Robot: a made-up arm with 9 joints. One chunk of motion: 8 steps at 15 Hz.
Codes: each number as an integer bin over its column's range. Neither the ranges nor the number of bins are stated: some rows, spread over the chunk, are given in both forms.
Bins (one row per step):
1: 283 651 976 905 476 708 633 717 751
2: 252 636 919 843 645 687 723 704 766
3: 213 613 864 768 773 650 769 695 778
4: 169 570 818 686 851 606 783 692 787
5: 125 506 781 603 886 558 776 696 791
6: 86 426 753 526 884 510 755 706 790
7: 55 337 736 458 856 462 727 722 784
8: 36 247 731 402 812 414 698 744 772
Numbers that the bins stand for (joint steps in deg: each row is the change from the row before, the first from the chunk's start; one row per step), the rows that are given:
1: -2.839 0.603 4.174 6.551 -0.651 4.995 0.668 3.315 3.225
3: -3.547 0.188 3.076 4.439 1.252 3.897 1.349 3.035 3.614
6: -4.831 -1.852 1.987 0.709 1.963 1.249 1.279 3.175 3.787
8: -5.336 -3.805 1.771 -1.203 1.502 -0.568 0.993 3.658 3.528
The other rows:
2: -3.152 0.439 3.615 5.595 0.432 4.597 1.119 3.150 3.441
4: -3.991 -0.281 2.624 3.175 1.752 3.065 1.419 2.997 3.744
5: -4.436 -0.979 2.261 1.895 1.976 2.157 1.384 3.048 3.802
7: -5.144 -2.823 1.820 -0.340 1.784 0.341 1.139 3.379 3.701

